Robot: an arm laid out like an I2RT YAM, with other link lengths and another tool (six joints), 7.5 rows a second.
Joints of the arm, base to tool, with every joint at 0 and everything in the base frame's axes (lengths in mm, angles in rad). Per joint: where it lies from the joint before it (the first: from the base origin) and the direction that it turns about. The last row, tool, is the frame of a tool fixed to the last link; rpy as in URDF.
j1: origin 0.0 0.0 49.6 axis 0 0 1
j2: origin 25.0 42.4 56.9 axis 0 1 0
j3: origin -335.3 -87.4 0.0 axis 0 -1 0
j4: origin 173.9 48.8 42.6 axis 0 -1 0
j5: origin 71.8 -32.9 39.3 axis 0 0 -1
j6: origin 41.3 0.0 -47.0 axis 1 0 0
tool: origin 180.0 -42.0 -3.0 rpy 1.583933 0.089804 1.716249
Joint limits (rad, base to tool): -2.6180..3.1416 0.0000..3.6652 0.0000..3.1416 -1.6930..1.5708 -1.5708..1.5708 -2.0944..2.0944
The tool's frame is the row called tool.
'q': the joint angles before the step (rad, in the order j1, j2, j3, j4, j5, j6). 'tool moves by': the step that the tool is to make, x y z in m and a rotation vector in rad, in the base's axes. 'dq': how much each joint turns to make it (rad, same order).
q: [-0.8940, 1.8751, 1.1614, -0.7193, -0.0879, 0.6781]
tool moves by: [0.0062, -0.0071, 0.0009, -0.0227, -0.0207, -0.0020]
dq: [-0.0001, 0.0000, 0.0040, 0.0268, -0.0016, 0.0022]
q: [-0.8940, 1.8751, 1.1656, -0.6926, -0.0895, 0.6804]
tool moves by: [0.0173, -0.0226, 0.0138, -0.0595, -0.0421, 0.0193]
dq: [0.0000, 0.0036, 0.0795, -0.0049, 0.0004, -0.0199]
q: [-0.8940, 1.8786, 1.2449, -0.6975, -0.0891, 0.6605]
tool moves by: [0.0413, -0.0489, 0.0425, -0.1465, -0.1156, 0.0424]
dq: [-0.0001, 0.0000, 0.1810, 0.0018, -0.0123, -0.0409]
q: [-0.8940, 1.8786, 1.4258, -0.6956, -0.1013, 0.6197]
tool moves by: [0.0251, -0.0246, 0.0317, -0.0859, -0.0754, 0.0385]
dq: [0.0002, -0.0001, 0.1118, -0.0012, -0.0220, -0.0319]
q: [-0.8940, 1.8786, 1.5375, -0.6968, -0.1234, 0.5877]
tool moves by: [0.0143, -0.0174, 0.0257, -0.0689, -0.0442, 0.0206]
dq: [-0.0001, 0.0001, 0.0840, -0.0053, -0.0039, -0.0223]
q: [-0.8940, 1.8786, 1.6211, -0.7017, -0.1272, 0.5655]
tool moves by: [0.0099, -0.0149, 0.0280, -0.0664, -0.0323, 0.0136]
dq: [0.0000, 0.0001, 0.0953, -0.0259, 0.0049, -0.0209]
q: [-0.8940, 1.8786, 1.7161, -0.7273, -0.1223, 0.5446]
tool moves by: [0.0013, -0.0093, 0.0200, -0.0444, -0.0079, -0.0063]
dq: [0.0001, -0.0001, 0.0744, -0.0360, 0.0207, -0.0091]
